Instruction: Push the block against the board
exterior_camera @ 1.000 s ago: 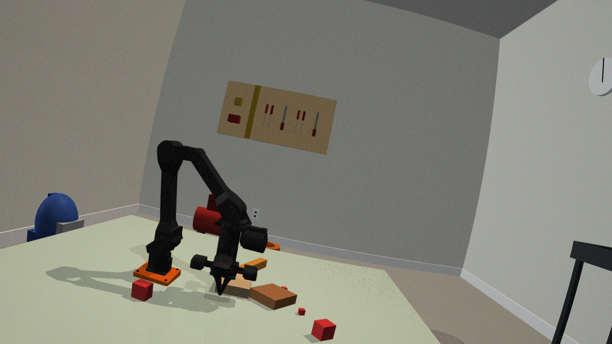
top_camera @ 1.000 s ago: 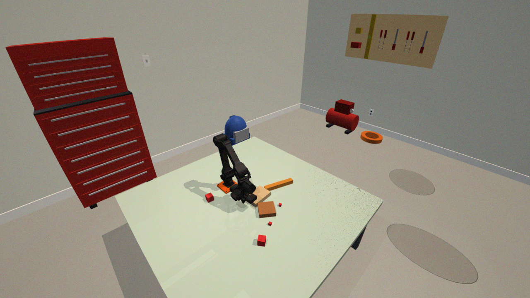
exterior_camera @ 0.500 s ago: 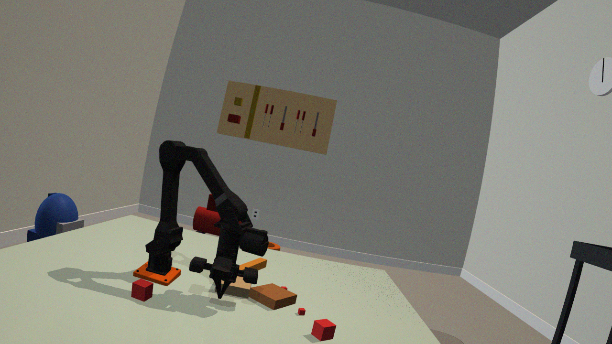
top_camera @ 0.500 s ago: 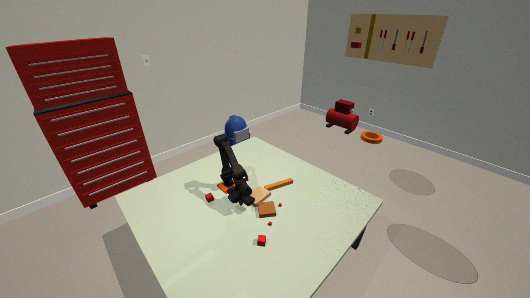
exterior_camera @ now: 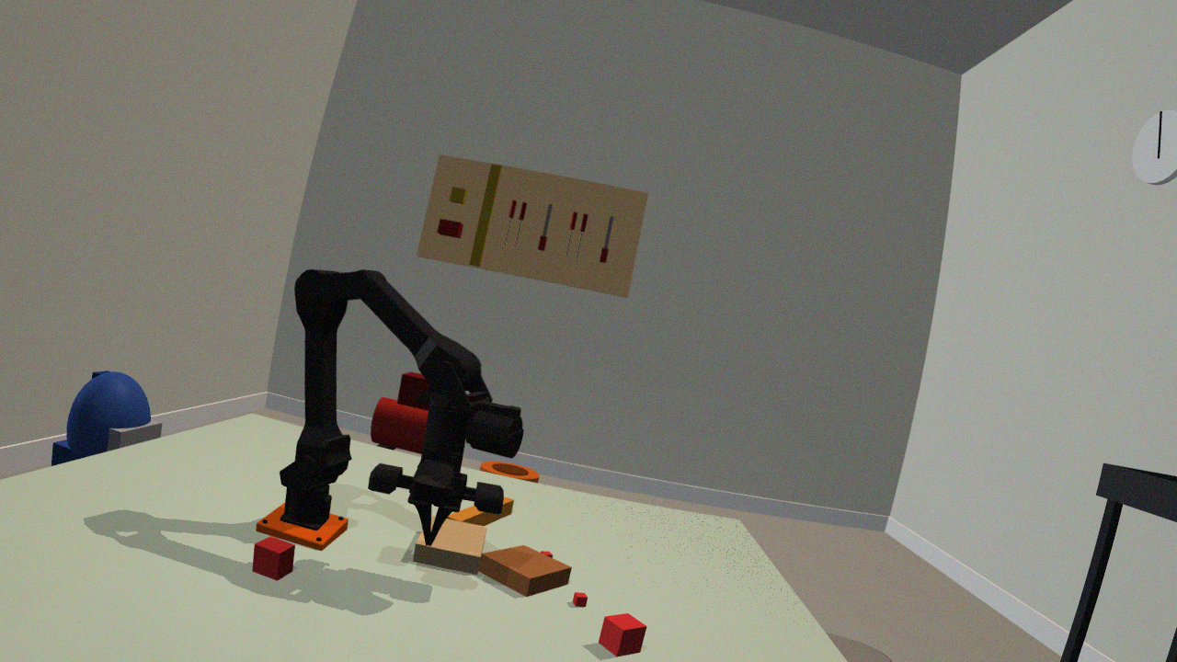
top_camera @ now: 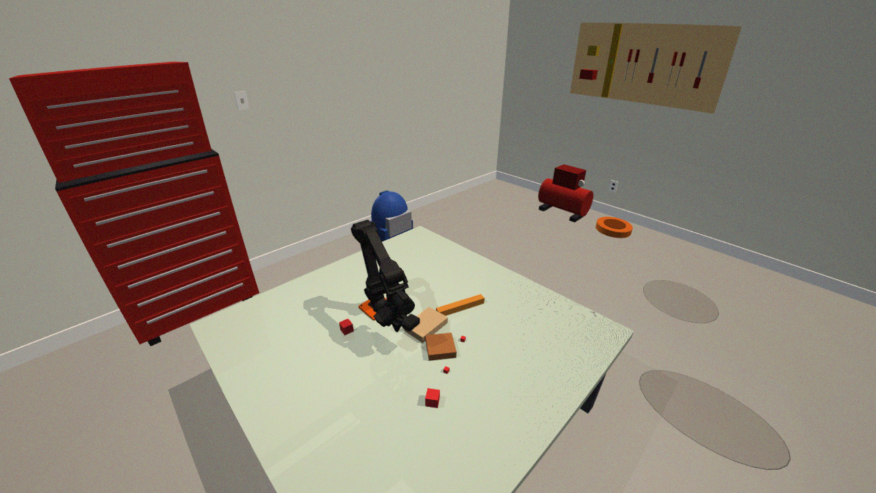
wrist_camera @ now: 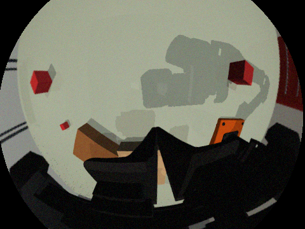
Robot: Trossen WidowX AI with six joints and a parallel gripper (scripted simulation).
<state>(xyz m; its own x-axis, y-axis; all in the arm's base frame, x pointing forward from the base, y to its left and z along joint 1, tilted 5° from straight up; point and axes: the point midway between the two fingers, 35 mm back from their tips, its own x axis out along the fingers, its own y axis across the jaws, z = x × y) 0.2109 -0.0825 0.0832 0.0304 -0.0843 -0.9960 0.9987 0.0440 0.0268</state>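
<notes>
The tan block is 3 cm ahead of my gripper tip, 13 cm to the left of it and 4 cm below it. From my gripper tip the other things lie so: long orange board: 6 cm ahead, 32 cm to the left, 4 cm below; brown square block: 15 cm ahead, 8 cm to the left, 4 cm below.
</notes>
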